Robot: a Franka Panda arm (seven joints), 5 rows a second.
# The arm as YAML. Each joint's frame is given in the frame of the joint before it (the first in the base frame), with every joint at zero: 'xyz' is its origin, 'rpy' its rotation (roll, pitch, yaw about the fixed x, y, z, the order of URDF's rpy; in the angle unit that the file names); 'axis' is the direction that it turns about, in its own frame. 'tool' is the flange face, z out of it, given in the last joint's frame.
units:
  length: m
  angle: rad
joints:
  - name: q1
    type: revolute
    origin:
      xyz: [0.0, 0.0, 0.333]
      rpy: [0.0, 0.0, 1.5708]
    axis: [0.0, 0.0, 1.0]
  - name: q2
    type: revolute
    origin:
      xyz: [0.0, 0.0, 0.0]
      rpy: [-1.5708, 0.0, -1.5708]
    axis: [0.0, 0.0, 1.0]
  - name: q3
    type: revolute
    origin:
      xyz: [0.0, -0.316, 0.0]
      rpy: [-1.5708, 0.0, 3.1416]
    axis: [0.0, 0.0, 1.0]
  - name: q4
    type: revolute
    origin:
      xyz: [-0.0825, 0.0, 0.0]
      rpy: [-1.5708, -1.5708, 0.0]
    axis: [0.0, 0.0, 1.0]
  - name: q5
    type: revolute
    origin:
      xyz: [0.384, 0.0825, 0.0]
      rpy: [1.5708, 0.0, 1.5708]
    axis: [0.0, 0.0, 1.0]
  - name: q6
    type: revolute
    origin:
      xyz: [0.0, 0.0, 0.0]
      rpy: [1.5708, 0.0, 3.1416]
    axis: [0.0, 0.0, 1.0]
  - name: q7
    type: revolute
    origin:
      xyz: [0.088, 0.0, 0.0]
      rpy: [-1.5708, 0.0, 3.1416]
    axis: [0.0, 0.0, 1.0]
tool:
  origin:
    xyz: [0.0, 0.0, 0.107]
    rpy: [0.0, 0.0, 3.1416]
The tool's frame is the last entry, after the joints.
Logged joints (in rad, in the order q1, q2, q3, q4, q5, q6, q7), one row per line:
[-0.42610, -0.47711, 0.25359, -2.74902, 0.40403, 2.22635, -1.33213]
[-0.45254, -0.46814, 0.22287, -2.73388, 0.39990, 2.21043, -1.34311]
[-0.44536, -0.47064, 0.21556, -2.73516, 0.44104, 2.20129, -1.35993]
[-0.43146, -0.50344, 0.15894, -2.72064, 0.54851, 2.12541, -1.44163]
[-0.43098, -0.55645, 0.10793, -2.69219, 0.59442, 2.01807, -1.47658]
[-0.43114, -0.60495, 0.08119, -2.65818, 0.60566, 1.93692, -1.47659]
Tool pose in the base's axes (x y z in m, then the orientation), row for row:
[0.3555, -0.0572, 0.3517, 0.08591, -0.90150, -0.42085, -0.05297]
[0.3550, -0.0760, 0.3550, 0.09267, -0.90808, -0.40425, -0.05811]
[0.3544, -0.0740, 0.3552, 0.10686, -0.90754, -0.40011, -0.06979]
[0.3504, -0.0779, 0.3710, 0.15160, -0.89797, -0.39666, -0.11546]
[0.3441, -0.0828, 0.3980, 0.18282, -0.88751, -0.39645, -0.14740]
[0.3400, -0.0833, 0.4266, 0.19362, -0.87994, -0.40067, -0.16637]
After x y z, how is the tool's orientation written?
As a quaternion, w x y z.
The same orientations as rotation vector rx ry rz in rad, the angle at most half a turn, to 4 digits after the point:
[-2.6870, -1.2544, -0.1579]
[-2.6959, -1.2001, -0.1725]
[-2.6721, -1.1780, -0.2055]
[-2.5775, -1.1386, -0.3314]
[-2.5041, -1.1186, -0.4159]
[-2.4682, -1.1239, -0.4667]

